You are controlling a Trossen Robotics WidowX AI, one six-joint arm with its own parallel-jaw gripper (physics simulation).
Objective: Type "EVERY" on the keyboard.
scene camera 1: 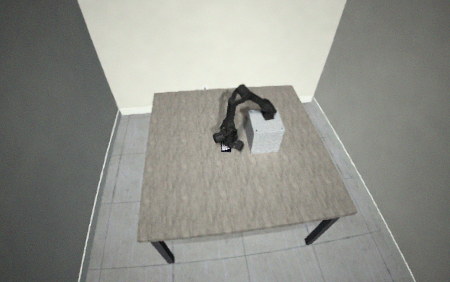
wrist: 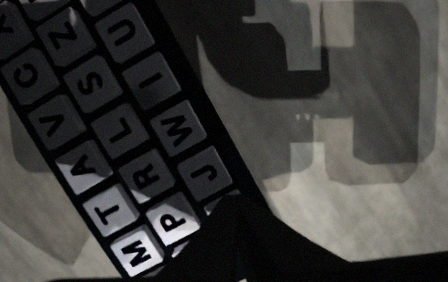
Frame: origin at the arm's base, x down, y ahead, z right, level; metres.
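Where they show: gripper, fingertip midpoint: (scene camera 1: pixel 229 147) (wrist: pixel 234 205); arm's base at its link origin: (scene camera 1: pixel 268 116).
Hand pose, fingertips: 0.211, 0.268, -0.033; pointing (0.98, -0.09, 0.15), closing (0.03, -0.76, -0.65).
Things, the pixels of their top centre, and the offset from my fingertips, as dx, dy, dz. Level surfaces: height alone.
- black keyboard at its top centre: (wrist: pixel 83 72) (scene camera 1: pixel 226 139) -0.005, +0.005, +0.074
- R key at its top centre: (wrist: pixel 145 177) -0.005, +0.016, +0.032
- V key at its top centre: (wrist: pixel 53 122) -0.005, +0.027, +0.069
- J key at its top centre: (wrist: pixel 204 175) -0.005, -0.001, +0.017
- W key at its top centre: (wrist: pixel 178 129) -0.005, -0.006, +0.036
- P key at its top centre: (wrist: pixel 172 221) -0.005, +0.020, +0.013
- wooden table at its surface level: dx +0.012
The black keyboard (scene camera 1: pixel 226 148) (wrist: pixel 120 131) lies on the table, partly hidden by the arm in the scene view. In the wrist view it runs diagonally, with the R key (wrist: pixel 147 176), V key (wrist: pixel 56 128), J key (wrist: pixel 205 173), W key (wrist: pixel 178 128) and P key (wrist: pixel 172 223) in sight. No E or Y letter shows there. My gripper (wrist: pixel 234 205) is shut and empty, fingertips together. In the wrist view the tips cover most of the key beyond J, at the keyboard's edge; its letter is hidden. Whether they touch it, I cannot tell.
The arm's base stands on a pale grey box (scene camera 1: pixel 267 137), to the right of the keyboard in the scene view. The arm arches over from the box. The wooden table (scene camera 1: pixel 240 195) has its far edge near the cream wall (scene camera 1: pixel 215 45). Shadows fall across the keyboard and tabletop.
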